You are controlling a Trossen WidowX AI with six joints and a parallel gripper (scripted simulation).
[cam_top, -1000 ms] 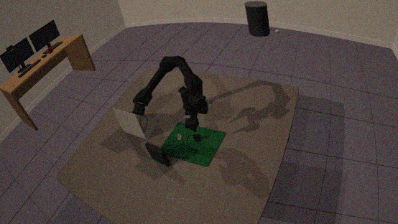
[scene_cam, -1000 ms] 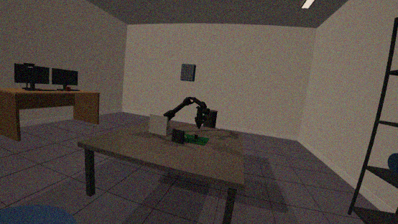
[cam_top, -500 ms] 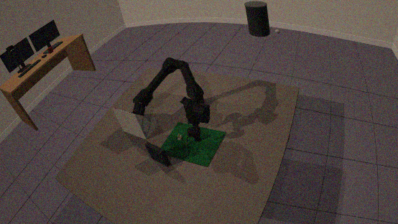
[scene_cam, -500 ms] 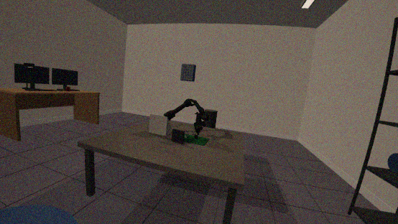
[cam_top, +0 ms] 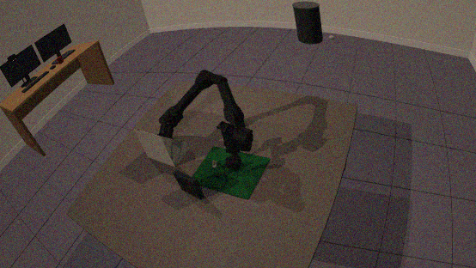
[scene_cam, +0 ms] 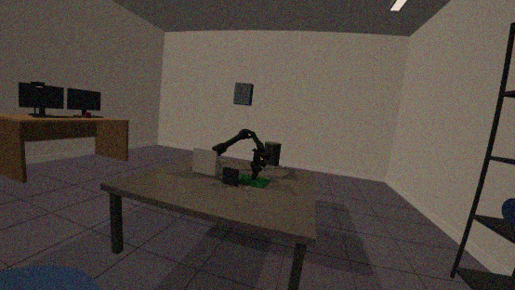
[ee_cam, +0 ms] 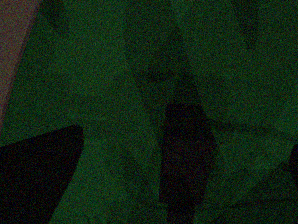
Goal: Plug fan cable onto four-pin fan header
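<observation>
Now: the dark fan plug 10 mm below my gripper tip and 10 mm behind it. Round my gripper tip: green board 50 mm below, 30 mm to the right, 30 mm behind; then dark fan 190 mm to the right, 140 mm behind, 30 mm above.
</observation>
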